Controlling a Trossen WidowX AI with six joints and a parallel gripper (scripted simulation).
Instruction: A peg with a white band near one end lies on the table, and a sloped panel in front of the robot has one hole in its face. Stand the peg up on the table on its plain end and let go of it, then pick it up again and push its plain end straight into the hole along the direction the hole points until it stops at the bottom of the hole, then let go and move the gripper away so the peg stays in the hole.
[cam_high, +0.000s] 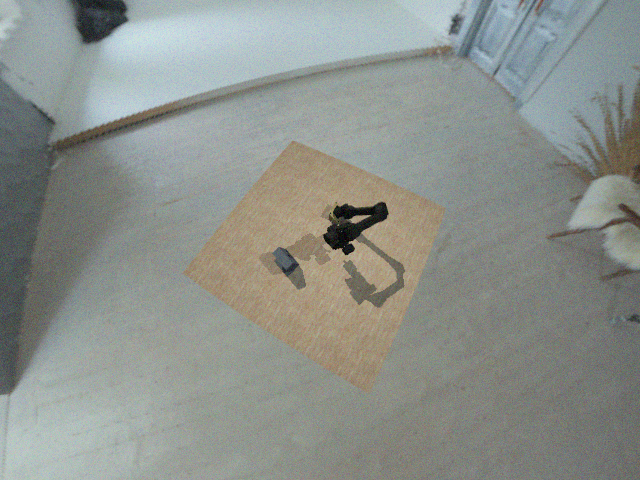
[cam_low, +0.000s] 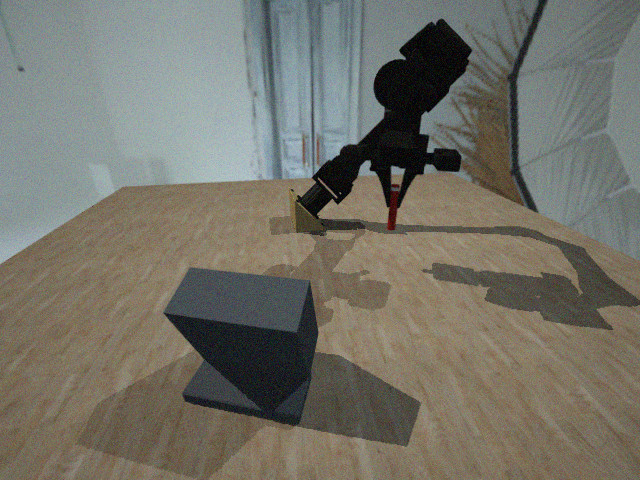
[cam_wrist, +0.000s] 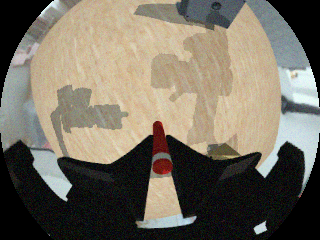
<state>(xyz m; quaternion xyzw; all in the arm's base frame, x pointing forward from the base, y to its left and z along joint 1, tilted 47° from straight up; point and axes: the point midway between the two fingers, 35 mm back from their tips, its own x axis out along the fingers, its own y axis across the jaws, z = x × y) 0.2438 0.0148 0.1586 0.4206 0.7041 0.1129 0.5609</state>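
My gripper tip is now 240 mm to the left of the sloped panel, 210 mm short of it and 50 mm above it. Round my gripper tip: flat grey base 250 mm to the right, 230 mm ahead, 110 mm below; red peg 20 mm above.
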